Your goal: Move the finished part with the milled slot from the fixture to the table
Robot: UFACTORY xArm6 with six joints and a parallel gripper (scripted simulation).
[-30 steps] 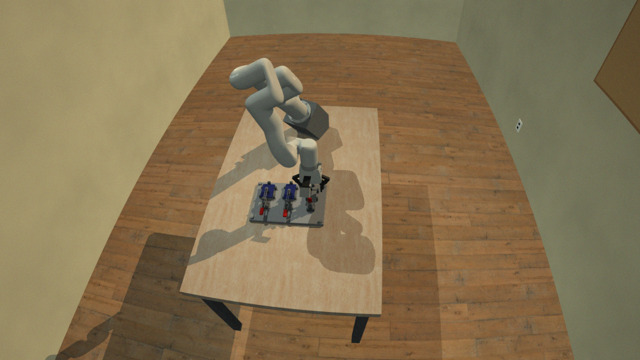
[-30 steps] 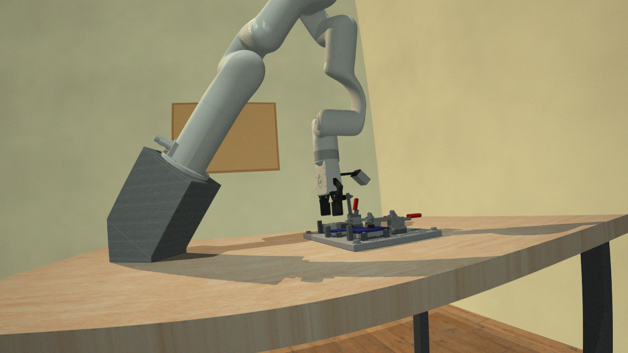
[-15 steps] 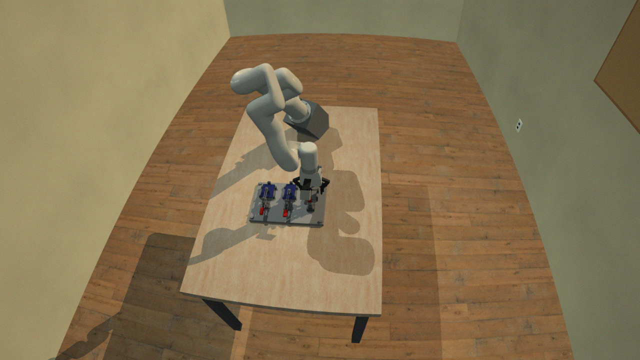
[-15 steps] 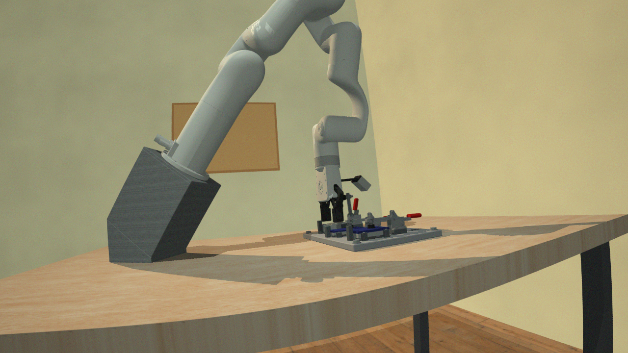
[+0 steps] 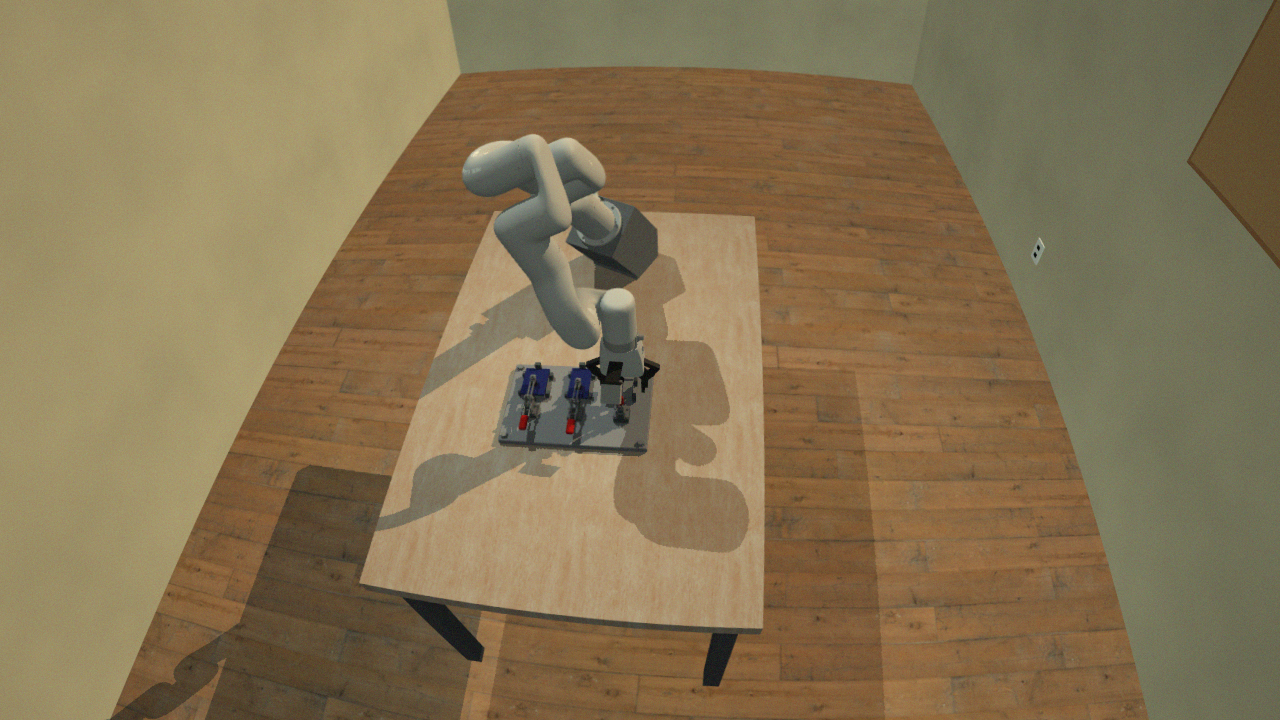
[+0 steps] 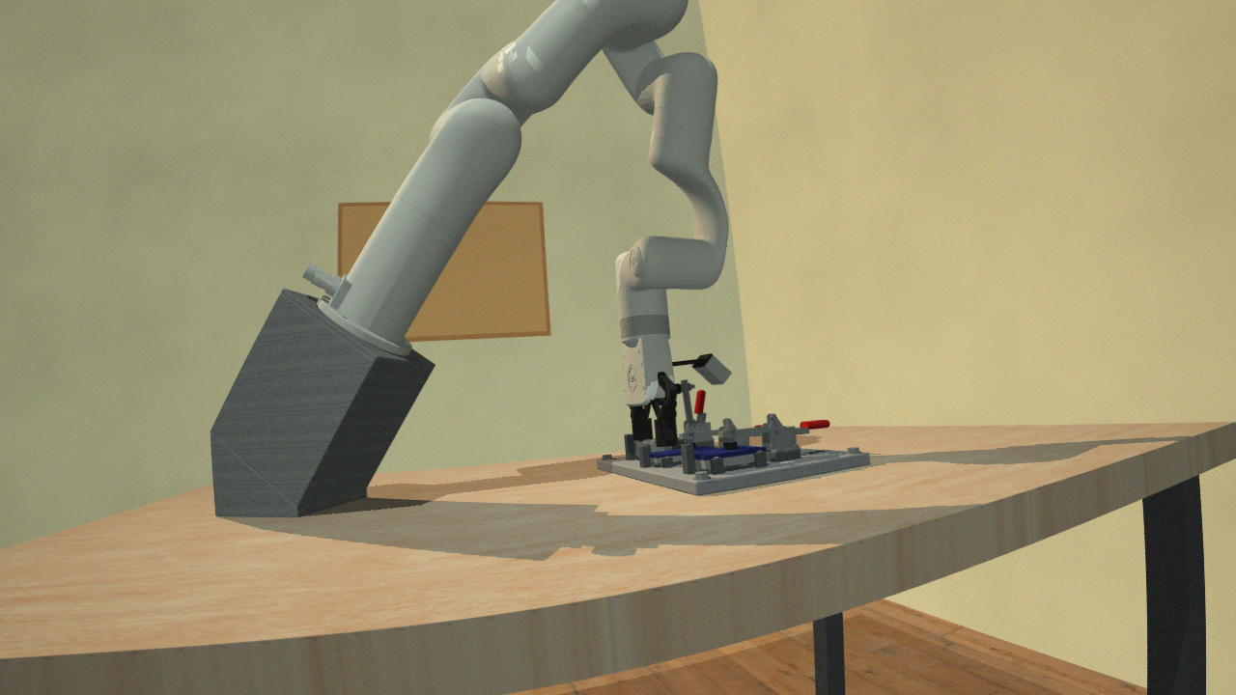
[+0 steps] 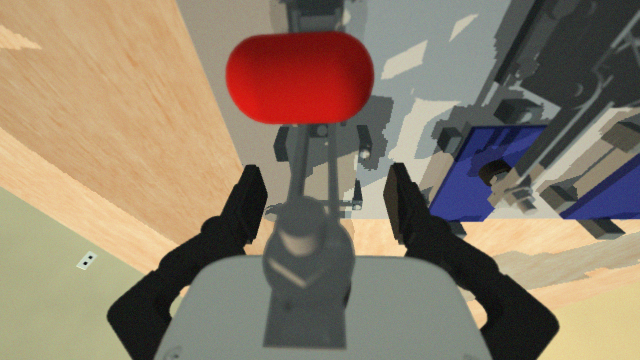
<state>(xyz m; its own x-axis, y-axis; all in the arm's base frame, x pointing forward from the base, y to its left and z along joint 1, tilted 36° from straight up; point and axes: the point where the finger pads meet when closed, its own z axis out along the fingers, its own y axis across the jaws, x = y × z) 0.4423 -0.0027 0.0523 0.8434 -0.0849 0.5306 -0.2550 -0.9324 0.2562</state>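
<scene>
My hand is 1 cm past the grey part and 1 cm above it. Round my hand: fixture plate: 1 cm ahead, 12 cm to the right, 4 cm below; then blank: 7 cm behind, 21 cm to the right, 1 cm below.
</scene>
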